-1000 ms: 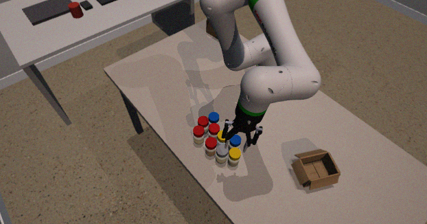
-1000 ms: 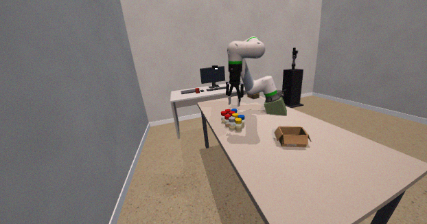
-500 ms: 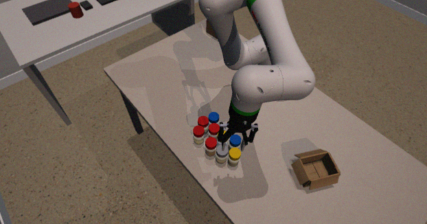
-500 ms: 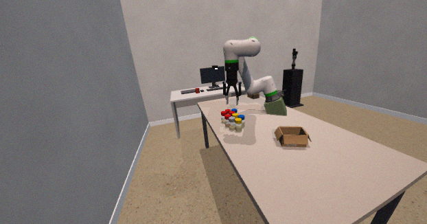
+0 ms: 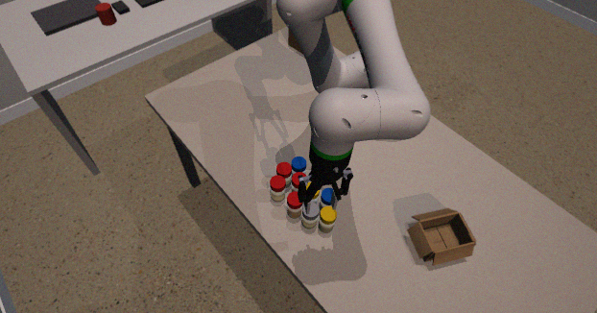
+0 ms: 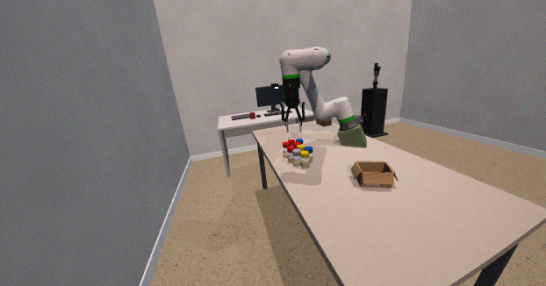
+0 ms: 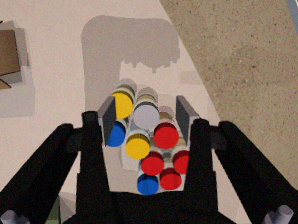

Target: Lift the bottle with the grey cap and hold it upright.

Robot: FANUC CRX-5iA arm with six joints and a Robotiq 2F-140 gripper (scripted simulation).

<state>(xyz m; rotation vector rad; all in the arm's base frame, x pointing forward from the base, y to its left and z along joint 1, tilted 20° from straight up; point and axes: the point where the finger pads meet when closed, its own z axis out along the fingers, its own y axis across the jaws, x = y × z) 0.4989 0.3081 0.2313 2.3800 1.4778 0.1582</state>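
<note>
The grey-capped bottle is 3 cm behind my hand, 6 cm to the right of it and 24 cm below it. The rest, counted from my hand: yellow-capped bottle (7 cm behind, 2 cm to the right, 24 cm below).
</note>
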